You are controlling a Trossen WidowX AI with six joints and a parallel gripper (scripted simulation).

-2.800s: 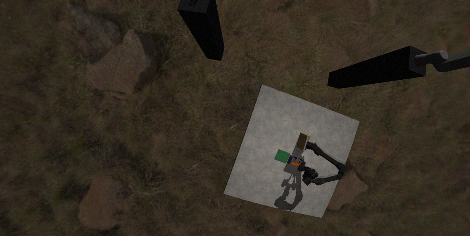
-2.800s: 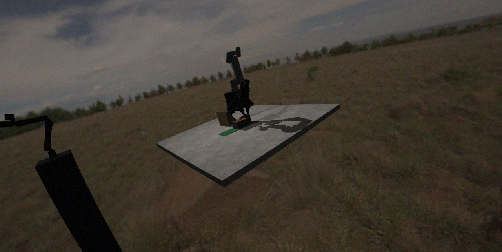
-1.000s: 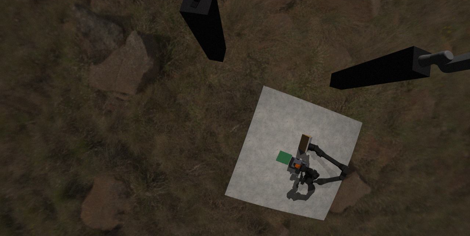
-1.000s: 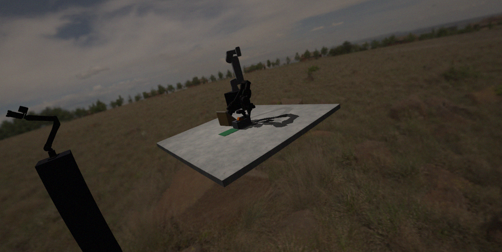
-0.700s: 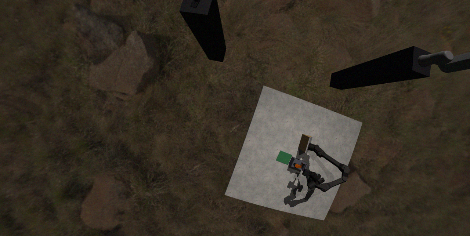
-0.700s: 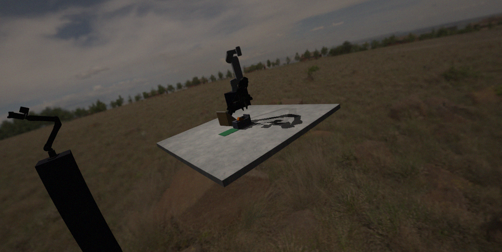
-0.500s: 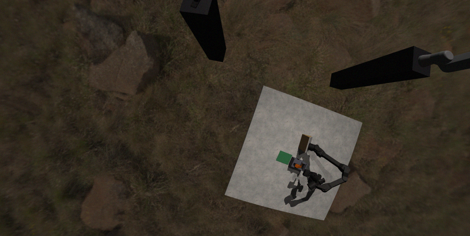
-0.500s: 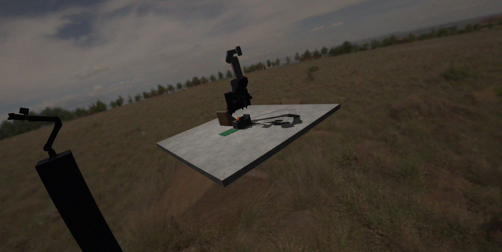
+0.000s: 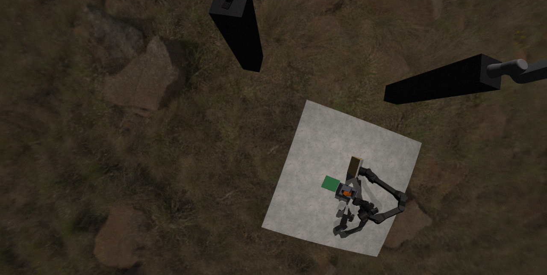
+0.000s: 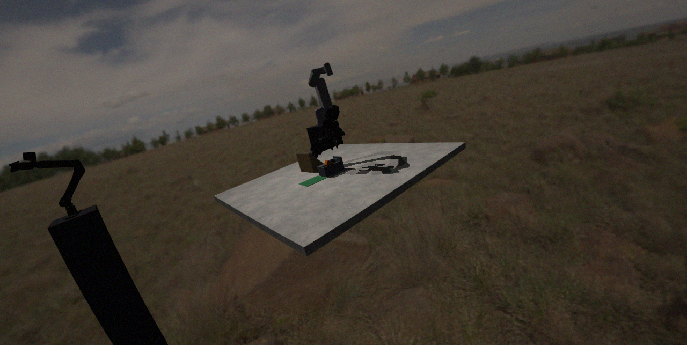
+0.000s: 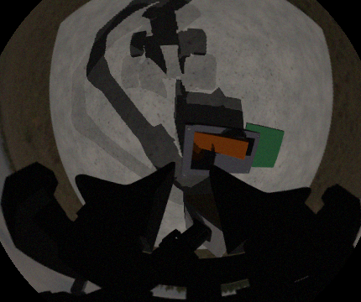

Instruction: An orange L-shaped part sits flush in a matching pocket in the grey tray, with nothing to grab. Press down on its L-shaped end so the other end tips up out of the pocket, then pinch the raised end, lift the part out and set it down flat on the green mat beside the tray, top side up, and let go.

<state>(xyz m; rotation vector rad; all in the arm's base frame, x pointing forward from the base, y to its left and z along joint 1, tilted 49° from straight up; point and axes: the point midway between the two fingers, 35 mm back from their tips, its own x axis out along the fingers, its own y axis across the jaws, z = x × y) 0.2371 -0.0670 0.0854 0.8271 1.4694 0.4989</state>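
The orange L-shaped part lies 1 cm behind my gripper tip, 4 cm to the right of it and 10 cm below it. The rest, counted from my gripper tip: green mat 5 cm behind, 21 cm to the right, 16 cm below.
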